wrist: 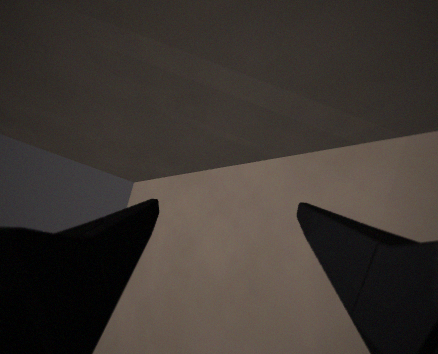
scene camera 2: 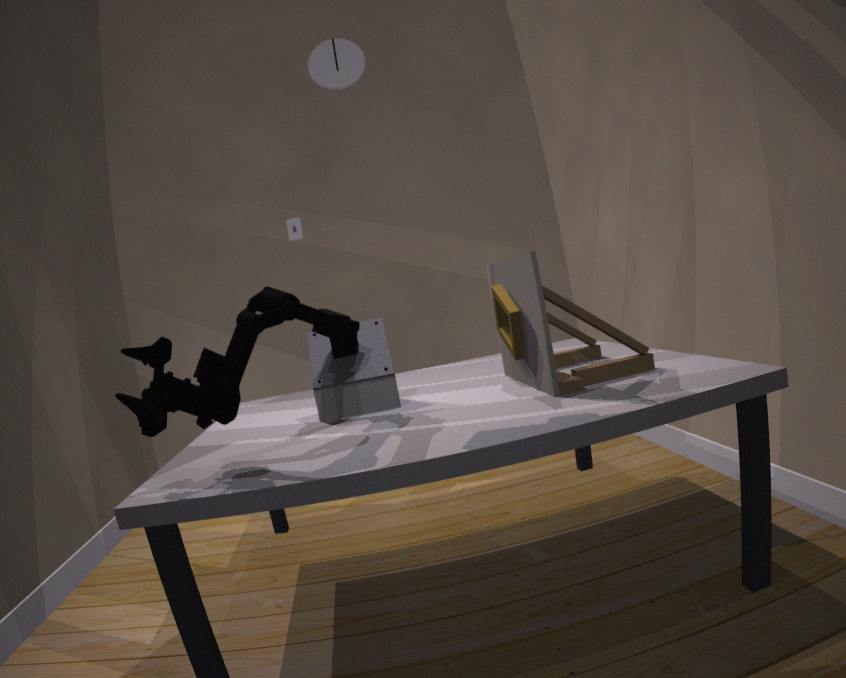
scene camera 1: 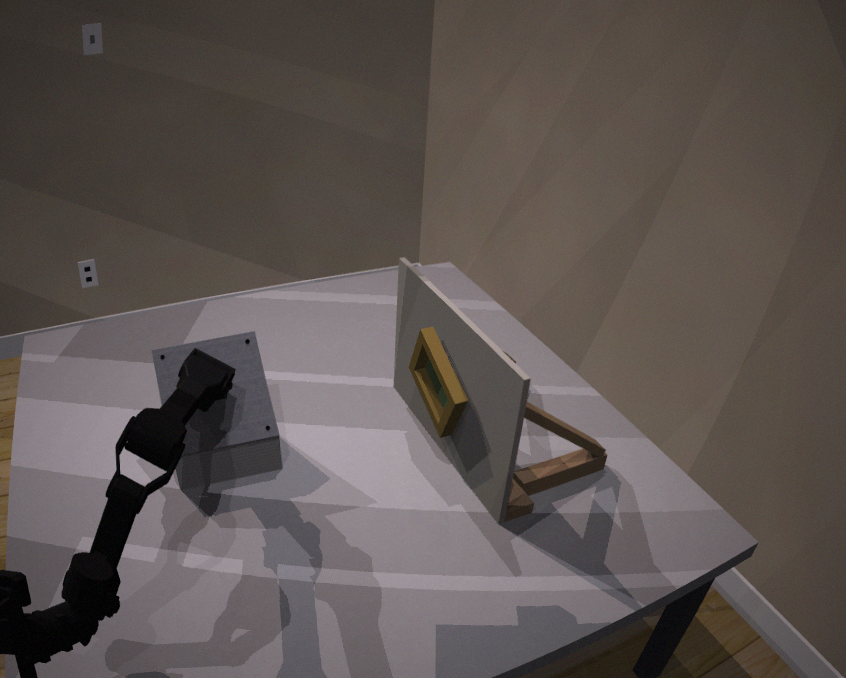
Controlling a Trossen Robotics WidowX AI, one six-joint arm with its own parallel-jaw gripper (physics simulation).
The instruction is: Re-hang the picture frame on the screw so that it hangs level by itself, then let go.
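Frame: origin at the arm's base, x ahead, y down, z left, level; metres.
Where they show: gripper, between the fingertips: (wrist: 228, 207) (scene camera 2: 118, 372); arm's base, origin of its link: (scene camera 2: 344, 347) (scene camera 1: 207, 384).
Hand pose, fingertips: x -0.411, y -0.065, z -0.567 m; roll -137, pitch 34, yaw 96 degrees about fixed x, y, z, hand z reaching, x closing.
Observation:
Each offset is from my fingertips to the centre of the thing. "pt": to the spot under its first point.
The picture frame @(dx +0.814, dy +0.069, dz +0.429 m) (scene camera 1: 447, 377) (scene camera 2: 517, 331), gold with a dark green picture, is on the face of an upright pale panel (scene camera 1: 494, 384) (scene camera 2: 529, 303). It is tilted against the panel's edges, its near end lower. The screw does not show; the frame may hide it. My gripper (scene camera 2: 119, 374) (wrist: 228, 207) is open and empty. In scene camera 2 it is in the air at the far left, pointing away from the panel and far from the frame. It does not show in scene camera 1. In the wrist view both fingertips stand wide apart before bare walls.
A grey box (scene camera 1: 240, 459) (scene camera 2: 367, 395) with the arm's base on it stands on the table (scene camera 1: 338, 310) (scene camera 2: 423, 469), left of the panel. Brown wooden braces @(pt dx +0.995, dy +0.197, dz +0.237 m) (scene camera 1: 564, 471) (scene camera 2: 612, 367) support the panel from behind. Walls stand beyond the table.

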